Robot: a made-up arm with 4 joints. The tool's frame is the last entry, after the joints. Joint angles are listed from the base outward. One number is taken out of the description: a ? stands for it. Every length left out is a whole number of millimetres.
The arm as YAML. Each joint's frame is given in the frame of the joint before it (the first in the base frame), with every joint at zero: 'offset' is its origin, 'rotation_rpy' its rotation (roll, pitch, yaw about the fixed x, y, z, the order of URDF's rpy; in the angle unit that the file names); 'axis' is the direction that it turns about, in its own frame. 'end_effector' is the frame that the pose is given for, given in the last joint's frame.
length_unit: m
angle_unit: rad
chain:
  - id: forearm
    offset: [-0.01, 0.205, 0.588]
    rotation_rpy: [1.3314, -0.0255, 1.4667]
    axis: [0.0, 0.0, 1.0]
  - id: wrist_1
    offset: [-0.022, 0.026, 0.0]
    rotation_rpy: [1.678, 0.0, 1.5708]
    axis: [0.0, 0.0, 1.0]
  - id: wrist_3
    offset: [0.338, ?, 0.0]
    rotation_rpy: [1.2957, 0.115, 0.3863]
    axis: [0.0, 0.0, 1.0]
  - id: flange
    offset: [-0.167, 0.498, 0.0]
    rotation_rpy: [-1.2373, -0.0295, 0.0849]
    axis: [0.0, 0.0, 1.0]
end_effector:
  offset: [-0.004, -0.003, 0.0]
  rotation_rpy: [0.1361, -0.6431, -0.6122]
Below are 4 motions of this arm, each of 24 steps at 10 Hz.
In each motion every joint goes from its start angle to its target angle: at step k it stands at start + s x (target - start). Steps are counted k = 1, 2, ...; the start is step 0. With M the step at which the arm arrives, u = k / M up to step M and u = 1 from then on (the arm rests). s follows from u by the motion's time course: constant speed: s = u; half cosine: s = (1 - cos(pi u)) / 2; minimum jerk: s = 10 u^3 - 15 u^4 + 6 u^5.
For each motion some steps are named. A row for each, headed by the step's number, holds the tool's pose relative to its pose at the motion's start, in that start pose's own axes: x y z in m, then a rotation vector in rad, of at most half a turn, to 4 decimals.
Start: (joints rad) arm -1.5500 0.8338 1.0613 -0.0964
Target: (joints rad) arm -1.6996 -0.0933 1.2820 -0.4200
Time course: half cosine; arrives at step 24
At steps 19, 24:
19: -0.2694 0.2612 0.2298 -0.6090 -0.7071 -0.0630
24: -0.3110 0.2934 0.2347 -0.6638 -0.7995 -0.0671

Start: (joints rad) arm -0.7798 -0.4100 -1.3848 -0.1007
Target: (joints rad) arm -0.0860 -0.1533 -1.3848 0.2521
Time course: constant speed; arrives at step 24
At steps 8, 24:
8: 0.0401 0.1603 -0.0650 -0.1279 0.1096 0.1818
24: 0.0572 0.4367 -0.3049 -0.3275 0.4297 0.5405

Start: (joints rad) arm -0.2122 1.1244 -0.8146 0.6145
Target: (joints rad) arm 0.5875 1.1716 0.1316 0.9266
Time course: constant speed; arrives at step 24
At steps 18, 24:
18: -0.2659 -0.2997 -0.2038 0.8169 -0.5668 0.3261
24: -0.3627 -0.3594 -0.3490 1.0419 -0.8164 0.3470

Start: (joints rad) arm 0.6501 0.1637 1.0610 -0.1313
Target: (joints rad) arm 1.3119 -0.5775 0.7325 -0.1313
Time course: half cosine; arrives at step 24
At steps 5, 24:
5: 0.0043 0.0336 0.0186 -0.1274 0.0313 -0.0308
24: 0.1229 0.3113 -0.0801 -1.2413 0.3984 -0.1853

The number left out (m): -0.327
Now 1 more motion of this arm.
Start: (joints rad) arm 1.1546 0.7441 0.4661 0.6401
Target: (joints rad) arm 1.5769 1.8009 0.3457 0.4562
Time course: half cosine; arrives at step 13
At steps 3, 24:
3: 0.0156 -0.0466 -0.0444 0.1187 0.0293 -0.0094
24: 0.0763 -0.1696 -0.4044 0.9313 0.1057 -0.0038

